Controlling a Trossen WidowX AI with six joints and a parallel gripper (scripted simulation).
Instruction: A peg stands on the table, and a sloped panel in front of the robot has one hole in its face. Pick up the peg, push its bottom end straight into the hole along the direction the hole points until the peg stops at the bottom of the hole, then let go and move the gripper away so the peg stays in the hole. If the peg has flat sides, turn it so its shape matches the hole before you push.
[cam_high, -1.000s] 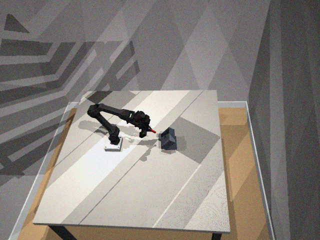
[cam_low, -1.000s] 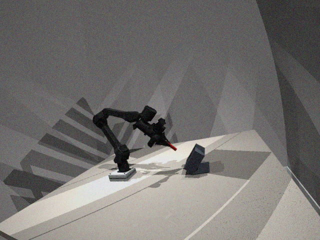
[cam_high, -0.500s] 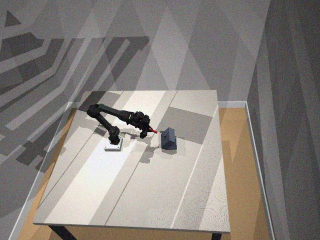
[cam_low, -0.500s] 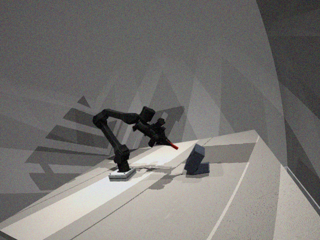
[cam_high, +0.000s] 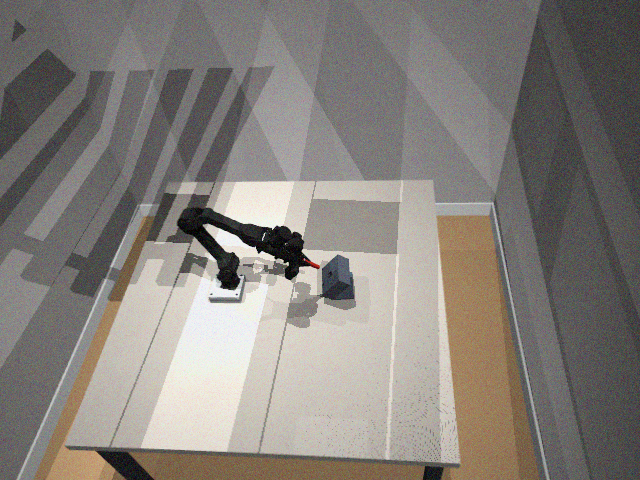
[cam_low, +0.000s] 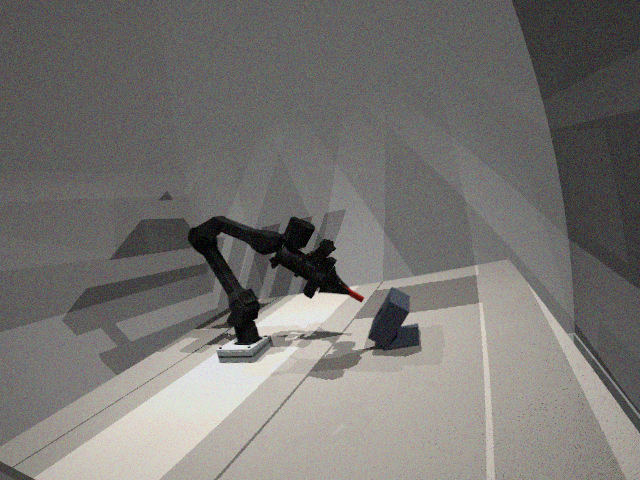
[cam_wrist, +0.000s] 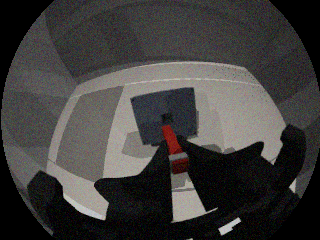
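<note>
Now: gripper tip 9 cm short of the sloped panel, 8 cm above it and 2 cm to the right of it. Round my gripper tip: flat base plate 14 cm below, 11 cm ahead, 3 cm to the left; red peg 1 cm behind, 1 cm above.
</note>
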